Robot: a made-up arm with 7 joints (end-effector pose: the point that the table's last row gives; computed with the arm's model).
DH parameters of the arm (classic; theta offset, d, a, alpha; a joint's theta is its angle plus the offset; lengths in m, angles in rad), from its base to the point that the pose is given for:
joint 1: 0 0.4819 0 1.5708
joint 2: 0 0.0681 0 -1.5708
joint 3: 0 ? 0.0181 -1.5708
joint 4: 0 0.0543 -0.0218 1.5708
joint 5: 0 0.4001 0 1.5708
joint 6: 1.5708 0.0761 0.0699 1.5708
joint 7: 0 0.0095 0 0
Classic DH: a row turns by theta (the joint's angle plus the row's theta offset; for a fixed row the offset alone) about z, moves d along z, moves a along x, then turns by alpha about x.
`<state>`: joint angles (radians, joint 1 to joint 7).
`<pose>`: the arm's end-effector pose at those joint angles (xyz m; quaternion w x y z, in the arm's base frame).
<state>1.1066 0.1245 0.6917 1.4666 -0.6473 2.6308 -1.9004</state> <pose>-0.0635 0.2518 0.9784 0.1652 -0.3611 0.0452 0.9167</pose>
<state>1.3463 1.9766 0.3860 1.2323 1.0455 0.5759 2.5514</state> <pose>-0.2274 -0.5560 0.7005 0.6587 -0.4515 -0.3177 0.5112</pose>
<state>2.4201 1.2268 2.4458 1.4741 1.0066 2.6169 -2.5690</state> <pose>0.1907 -0.4102 0.3501 0.6562 0.5584 0.2138 -0.4604</pose>
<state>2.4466 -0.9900 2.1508 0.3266 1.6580 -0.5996 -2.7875</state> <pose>-0.4223 0.2886 1.0621 0.7678 -0.0046 0.6402 0.0247</pose>
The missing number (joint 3, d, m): 0.3315
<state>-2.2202 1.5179 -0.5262 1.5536 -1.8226 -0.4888 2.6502</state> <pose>0.0345 0.5036 0.9311 0.2400 -0.9420 0.1609 0.1709</pose>
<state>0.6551 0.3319 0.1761 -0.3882 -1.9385 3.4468 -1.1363</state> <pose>-0.2896 -0.2643 0.9826 0.6874 -0.6933 -0.2137 0.0335</pose>
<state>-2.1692 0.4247 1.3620 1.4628 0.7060 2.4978 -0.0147</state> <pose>0.2638 -0.1127 0.8731 0.3045 0.1645 -0.2013 0.9163</pose>
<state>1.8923 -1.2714 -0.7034 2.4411 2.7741 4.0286 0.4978</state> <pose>0.0736 0.2090 0.2215 0.3033 -0.1657 -0.1574 0.9251</pose>
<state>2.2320 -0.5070 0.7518 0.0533 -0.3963 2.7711 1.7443</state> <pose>-0.1033 0.2986 1.0865 0.8014 0.2741 0.1957 0.4943</pose>
